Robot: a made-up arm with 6 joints. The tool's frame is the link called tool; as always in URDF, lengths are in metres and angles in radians.
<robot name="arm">
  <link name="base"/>
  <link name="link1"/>
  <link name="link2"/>
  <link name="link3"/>
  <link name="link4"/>
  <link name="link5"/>
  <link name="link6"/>
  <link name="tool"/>
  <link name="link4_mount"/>
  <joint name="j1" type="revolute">
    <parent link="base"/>
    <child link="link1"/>
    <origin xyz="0 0 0.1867"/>
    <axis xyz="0 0 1"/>
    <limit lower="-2.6" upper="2.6" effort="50" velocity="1.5"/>
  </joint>
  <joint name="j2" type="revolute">
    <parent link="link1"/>
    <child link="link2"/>
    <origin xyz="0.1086 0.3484 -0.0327"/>
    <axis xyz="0 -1 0"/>
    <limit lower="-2.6" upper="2.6" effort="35" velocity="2.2"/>
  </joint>
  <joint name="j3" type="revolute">
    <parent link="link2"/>
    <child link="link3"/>
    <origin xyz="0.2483 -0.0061 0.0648"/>
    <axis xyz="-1 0 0"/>
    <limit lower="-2.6" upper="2.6" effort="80" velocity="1.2"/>
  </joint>
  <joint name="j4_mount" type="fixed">
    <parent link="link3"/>
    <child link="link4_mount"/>
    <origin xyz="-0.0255 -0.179 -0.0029"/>
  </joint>
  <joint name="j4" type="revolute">
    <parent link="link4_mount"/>
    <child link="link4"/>
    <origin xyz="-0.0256 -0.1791 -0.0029"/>
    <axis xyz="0 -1 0"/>
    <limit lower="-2.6" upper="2.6" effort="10" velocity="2.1"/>
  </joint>
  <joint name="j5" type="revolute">
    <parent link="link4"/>
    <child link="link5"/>
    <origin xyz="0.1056 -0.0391 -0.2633"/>
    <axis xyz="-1 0 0"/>
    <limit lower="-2.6" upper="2.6" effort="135" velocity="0.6"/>
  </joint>
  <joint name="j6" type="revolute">
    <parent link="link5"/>
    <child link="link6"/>
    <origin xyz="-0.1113 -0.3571 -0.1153"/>
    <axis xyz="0 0 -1"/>
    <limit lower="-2.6" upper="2.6" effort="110" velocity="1.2"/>
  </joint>
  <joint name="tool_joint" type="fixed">
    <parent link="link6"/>
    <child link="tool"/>
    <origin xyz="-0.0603 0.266 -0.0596"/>
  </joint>
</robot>
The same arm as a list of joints. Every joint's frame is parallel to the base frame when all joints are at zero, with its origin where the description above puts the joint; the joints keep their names.
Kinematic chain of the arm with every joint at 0, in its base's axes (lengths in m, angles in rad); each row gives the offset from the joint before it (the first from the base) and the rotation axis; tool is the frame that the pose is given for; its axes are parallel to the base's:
j1: xyz 0 0 0.1867 axis +z
j2: xyz 0.1086 0.3484 -0.0327 axis -y
j3: xyz 0.2483 -0.0061 0.0648 axis -x
j4: xyz -0.0511 -0.3581 -0.0058 axis -y
j5: xyz 0.1056 -0.0391 -0.2633 axis -x
j6: xyz -0.1113 -0.3571 -0.1153 axis -z
tool: xyz -0.0603 0.266 -0.0596
Joint limits (rad, base to tool): -2.6..2.6 -2.6..2.6 -2.6..2.6 -2.6..2.6 -2.6..2.6 -2.6..2.6

